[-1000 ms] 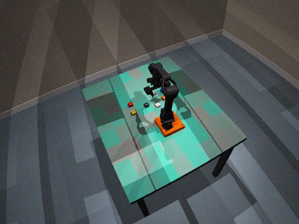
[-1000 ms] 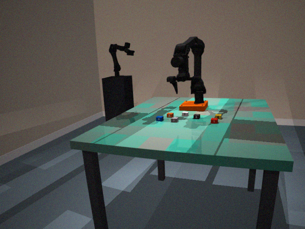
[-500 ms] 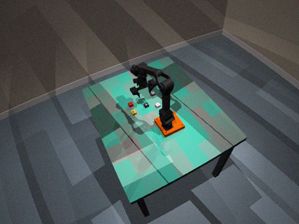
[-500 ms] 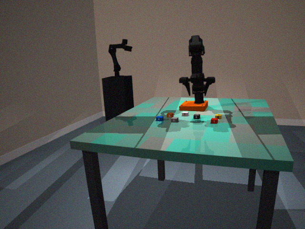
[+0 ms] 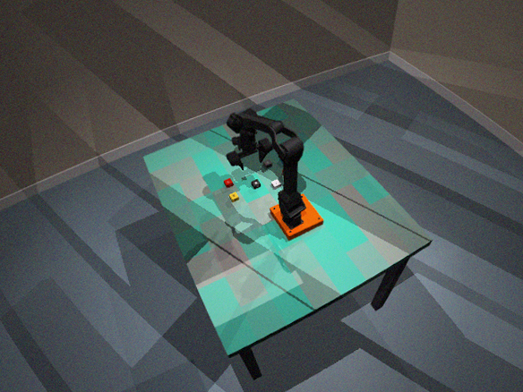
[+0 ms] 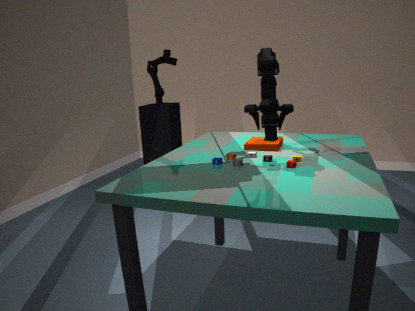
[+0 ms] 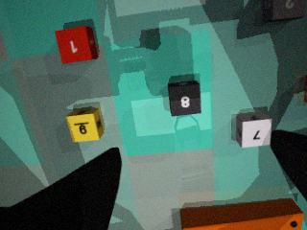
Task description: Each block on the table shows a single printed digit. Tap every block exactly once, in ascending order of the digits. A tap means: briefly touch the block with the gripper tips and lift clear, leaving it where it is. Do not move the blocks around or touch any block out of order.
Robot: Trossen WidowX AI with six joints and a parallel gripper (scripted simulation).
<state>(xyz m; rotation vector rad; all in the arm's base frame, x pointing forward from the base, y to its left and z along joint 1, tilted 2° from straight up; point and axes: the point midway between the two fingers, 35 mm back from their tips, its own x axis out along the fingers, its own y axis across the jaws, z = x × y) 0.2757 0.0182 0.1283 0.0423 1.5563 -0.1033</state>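
Right now my gripper tip is 12 cm above the red block, 9 cm to the right of it and 7 cm short of it. Round my gripper tip: black block 12 cm below, 1 cm to the right; then white block 12 cm below, 8 cm to the right, 6 cm behind; then yellow block 12 cm below, 11 cm to the left, 1 cm behind.
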